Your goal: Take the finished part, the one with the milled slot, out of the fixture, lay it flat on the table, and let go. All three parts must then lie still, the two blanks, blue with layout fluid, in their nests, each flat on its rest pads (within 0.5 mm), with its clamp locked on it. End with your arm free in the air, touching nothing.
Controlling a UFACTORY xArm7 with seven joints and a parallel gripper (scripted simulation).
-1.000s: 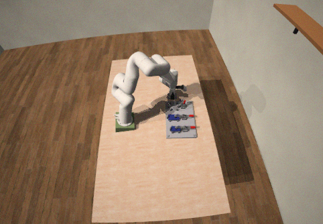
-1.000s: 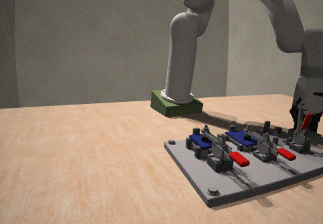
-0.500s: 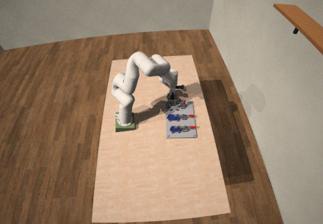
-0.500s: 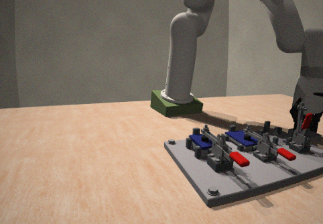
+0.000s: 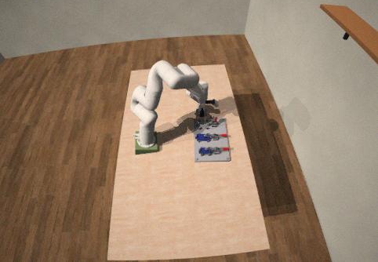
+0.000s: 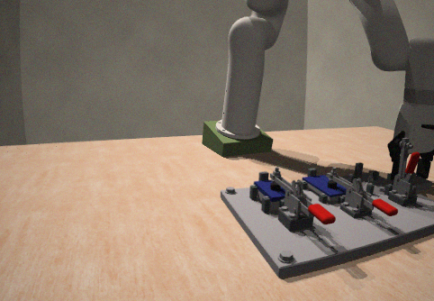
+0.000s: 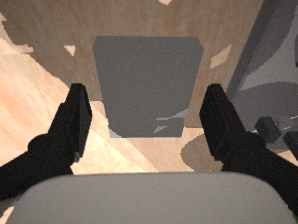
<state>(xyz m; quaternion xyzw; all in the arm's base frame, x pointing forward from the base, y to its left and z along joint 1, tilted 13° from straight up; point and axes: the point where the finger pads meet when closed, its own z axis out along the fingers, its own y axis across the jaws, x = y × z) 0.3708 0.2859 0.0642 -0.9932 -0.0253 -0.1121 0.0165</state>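
Right now the grey finished part is 10 mm below my hand and 10 mm behind it. Round my hand: blue blank: 230 mm to the right, 20 mm ahead; grey fixture plate: 230 mm to the right, 70 mm ahead, 10 mm below.
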